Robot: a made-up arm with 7 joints.
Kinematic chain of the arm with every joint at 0, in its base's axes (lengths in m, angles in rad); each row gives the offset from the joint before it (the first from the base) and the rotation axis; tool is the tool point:
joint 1: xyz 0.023 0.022 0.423 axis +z
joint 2: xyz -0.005 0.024 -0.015 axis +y
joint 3: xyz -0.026 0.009 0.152 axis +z
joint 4: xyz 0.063 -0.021 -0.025 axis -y
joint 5: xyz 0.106 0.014 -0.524 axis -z
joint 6: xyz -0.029 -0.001 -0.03 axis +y
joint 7: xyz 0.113 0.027 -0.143 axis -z
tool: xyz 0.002 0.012 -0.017
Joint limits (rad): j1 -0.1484..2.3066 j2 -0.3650..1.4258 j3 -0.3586..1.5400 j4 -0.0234..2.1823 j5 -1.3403..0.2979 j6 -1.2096..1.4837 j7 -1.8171..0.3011
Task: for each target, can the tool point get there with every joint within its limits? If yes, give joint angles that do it. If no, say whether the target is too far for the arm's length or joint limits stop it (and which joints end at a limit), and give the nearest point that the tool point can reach.
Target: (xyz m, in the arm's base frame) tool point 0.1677 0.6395 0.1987
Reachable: yes | joints 1.4888 -0.1175 0.0165 0.9153 -1.1668 1.2811 -1.5518
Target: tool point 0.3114 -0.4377 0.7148
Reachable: no: joint limits stop it (at a limit: joint 1, joint 2, joint 3, joint 5, joint 6) | nearest point 0.4534 -0.4353 0.7769 | short by 0.155 m
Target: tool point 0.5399 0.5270 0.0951
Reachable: yes | joints 0.7469 0.5009 -0.0628 1.3424 -0.3245 0.3354 -0.0208
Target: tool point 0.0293 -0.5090 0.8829
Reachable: no: joint limits stop it (at a limit: joint 1, joint 2, joint 3, joint 4, joint 6, joint 7) | nearest point -0.0367 -0.5013 0.8935 | short by 0.067 m
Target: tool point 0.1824 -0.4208 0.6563
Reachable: no: joint limits stop it (at a limit: joint 1, joint 2, joint 3, joint 4, joint 5, joint 7) | nearest point 0.1669 -0.4308 0.5341 | short by 0.124 m
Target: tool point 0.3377 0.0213 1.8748
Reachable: no: too far | nearest point 0.2744 0.0264 1.2441 | short by 0.634 m
